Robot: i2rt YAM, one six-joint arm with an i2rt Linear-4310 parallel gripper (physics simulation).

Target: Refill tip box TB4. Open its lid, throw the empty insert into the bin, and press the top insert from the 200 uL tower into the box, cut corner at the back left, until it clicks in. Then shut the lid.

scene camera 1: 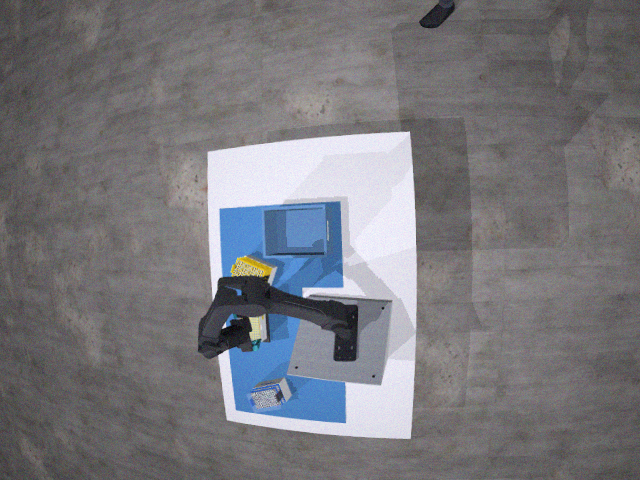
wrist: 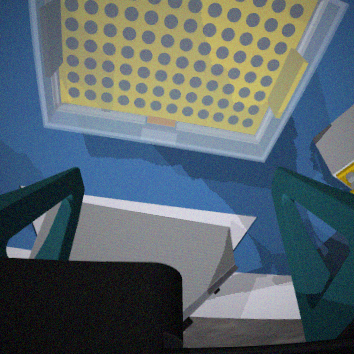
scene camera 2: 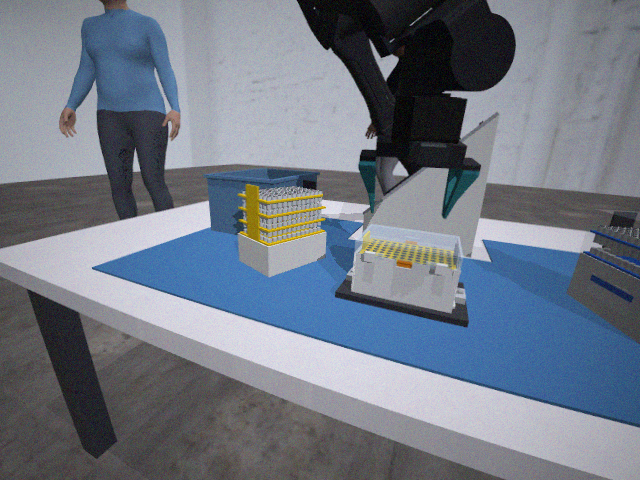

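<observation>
The tip box [scene camera 1: 256,328] [scene camera 2: 405,284] stands upright on a dark base plate [scene camera 2: 403,307]. Its clear lid [scene camera 2: 413,238] [wrist: 160,136] is shut. A yellow insert [scene camera 2: 408,251] [wrist: 165,65] with rows of holes shows through the lid. My gripper [scene camera 2: 409,217] [wrist: 177,177] is open and empty, above the box and apart from it, its fingertips toward the arm-base side. The yellow tower [scene camera 1: 250,267] [scene camera 2: 292,219], several tip inserts on a white base, stands beside the box; a corner shows in the wrist view. The blue bin [scene camera 1: 274,232] [scene camera 2: 224,206] stands past the tower. The cut corner cannot be made out.
A rack with blue-edged tip inserts [scene camera 1: 266,397] [scene camera 2: 607,289] stands on the box's other side. The arm rises from a grey mounting plate [scene camera 1: 372,330]. A blue mat [scene camera 1: 320,403] [scene camera 2: 206,279] lies on the white table [scene camera 1: 382,217] [scene camera 2: 170,304]. A person [scene camera 2: 126,67] stands behind the table.
</observation>
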